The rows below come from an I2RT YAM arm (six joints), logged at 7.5 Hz.
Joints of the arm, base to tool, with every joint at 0 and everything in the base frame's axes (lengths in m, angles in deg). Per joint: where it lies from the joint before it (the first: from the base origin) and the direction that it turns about. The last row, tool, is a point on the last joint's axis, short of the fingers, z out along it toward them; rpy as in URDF.
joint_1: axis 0 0 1 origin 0 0 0.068
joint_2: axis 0 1 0 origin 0.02 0.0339 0.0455
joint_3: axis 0 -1 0 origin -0.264 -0.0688 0
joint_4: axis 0 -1 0 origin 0.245 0.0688 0.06
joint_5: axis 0 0 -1 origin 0.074 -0.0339 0.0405
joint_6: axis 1 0 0 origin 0.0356 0 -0.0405
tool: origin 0 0 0 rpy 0 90 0
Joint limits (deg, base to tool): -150..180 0..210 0..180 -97..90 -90..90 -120..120
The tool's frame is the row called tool.
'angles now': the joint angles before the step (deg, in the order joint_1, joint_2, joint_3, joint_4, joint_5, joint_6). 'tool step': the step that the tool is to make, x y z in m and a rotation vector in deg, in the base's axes. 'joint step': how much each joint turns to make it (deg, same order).
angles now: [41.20, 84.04, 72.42, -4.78, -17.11, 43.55]
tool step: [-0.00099, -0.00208, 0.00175, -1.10, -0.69, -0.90]
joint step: [-0.03, -0.42, 0.24, -1.16, 1.20, -1.02]
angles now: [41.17, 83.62, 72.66, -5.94, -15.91, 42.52]
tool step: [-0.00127, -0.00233, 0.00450, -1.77, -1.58, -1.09]
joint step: [0.02, -0.47, 0.84, -1.80, 1.76, -2.01]
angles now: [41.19, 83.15, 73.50, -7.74, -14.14, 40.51]
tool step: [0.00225, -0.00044, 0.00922, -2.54, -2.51, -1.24]
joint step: [-0.08, 0.50, 2.77, -2.75, 2.18, -3.13]
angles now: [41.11, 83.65, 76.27, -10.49, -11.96, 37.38]
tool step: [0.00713, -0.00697, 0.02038, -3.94, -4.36, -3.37]
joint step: [-1.26, 0.78, 5.45, -4.78, 3.80, -4.97]
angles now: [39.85, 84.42, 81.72, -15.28, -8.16, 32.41]
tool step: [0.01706, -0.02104, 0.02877, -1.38, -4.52, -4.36]
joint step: [-4.37, 1.08, 6.76, -3.44, 1.11, -3.72]
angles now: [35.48, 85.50, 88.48, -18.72, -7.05, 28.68]
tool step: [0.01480, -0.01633, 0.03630, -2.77, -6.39, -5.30]
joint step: [-3.25, 2.66, 9.84, -3.89, 3.42, -5.20]
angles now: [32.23, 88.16, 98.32, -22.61, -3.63, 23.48]
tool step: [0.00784, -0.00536, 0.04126, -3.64, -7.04, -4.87]
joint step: [-0.90, 4.49, 13.26, -4.81, 5.15, -5.96]
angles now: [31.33, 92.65, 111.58, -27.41, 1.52, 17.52]
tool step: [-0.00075, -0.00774, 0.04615, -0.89, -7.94, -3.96]
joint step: [-0.64, 4.77, 14.98, -3.59, 3.74, -4.54]
